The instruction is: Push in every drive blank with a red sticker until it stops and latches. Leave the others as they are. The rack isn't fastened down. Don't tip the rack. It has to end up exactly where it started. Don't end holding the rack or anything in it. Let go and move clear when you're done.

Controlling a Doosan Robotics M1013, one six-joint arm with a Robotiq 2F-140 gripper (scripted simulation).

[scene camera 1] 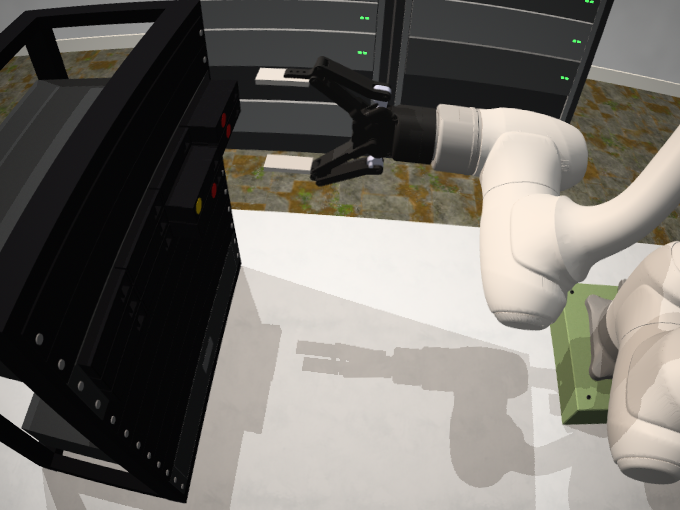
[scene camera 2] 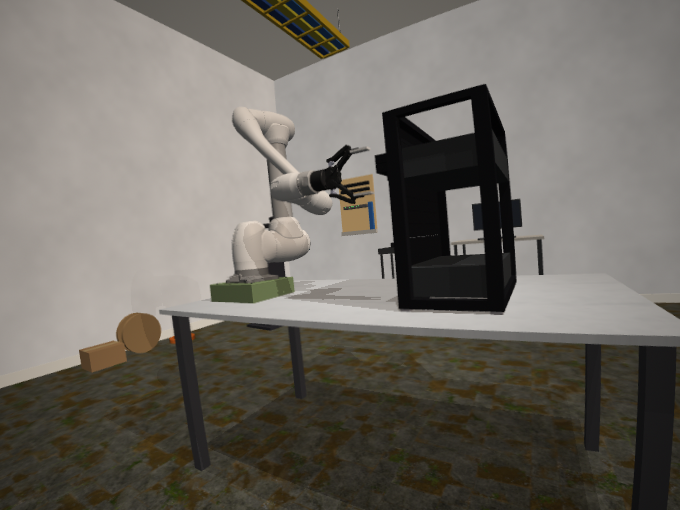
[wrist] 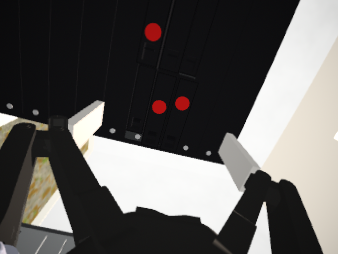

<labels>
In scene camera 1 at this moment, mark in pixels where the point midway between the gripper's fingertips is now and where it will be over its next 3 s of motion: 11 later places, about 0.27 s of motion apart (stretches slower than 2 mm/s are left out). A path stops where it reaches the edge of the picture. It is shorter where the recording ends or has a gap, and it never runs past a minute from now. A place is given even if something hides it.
My gripper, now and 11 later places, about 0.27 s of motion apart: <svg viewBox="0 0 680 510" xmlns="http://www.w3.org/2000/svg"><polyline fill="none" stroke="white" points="261,121 259,121 247,121 244,120 243,125 243,146 244,170 245,190 243,197 229,199 219,199 218,199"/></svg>
</labels>
